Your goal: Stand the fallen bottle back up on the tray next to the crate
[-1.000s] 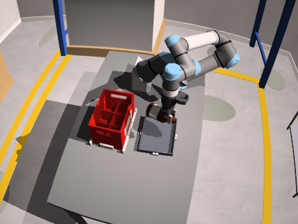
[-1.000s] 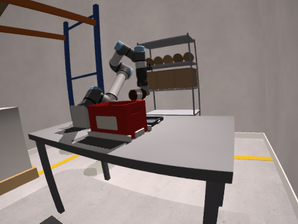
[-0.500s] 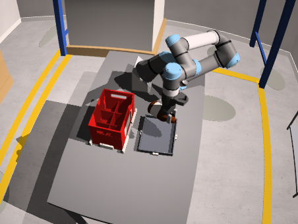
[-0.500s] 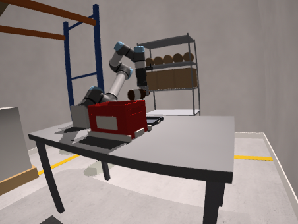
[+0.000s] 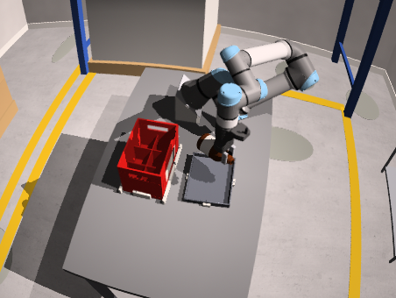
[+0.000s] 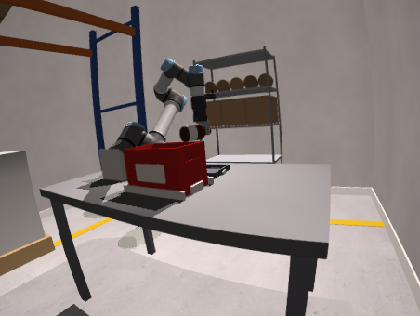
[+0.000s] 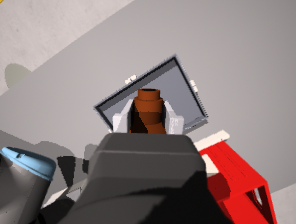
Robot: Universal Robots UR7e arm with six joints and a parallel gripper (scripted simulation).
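Right now the bottle is 3 cm behind my hand, 4 cm to the right of it and 1 cm below it. Also, from my hand: tray: 3 cm behind, 5 cm to the right, 19 cm below; then red crate: 5 cm behind, 32 cm to the right, 12 cm below.
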